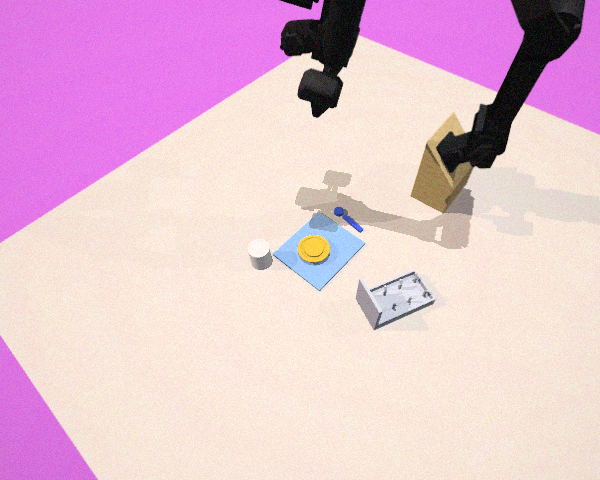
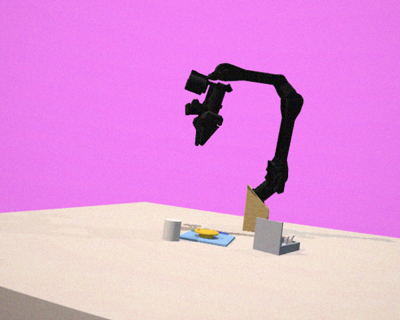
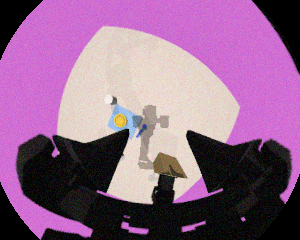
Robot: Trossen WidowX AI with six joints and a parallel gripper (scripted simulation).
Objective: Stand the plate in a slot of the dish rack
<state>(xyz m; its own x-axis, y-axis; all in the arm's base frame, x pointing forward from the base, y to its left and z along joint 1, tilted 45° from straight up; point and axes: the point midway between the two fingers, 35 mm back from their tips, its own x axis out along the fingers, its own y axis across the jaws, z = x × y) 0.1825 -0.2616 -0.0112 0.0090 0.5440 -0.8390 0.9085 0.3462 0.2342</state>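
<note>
Now: the yellow plate 25 cm below my gripper tip, 13 cm ahead of it and 8 cm to the left of it. From my gripper tip the other things lie so: light blue mat (27 cm below, 11 cm ahead, 9 cm to the left); then white cup (24 cm below, 21 cm ahead, 1 cm to the left); then blue spoon (26 cm below, 8 cm to the left, 1 cm ahead).
</note>
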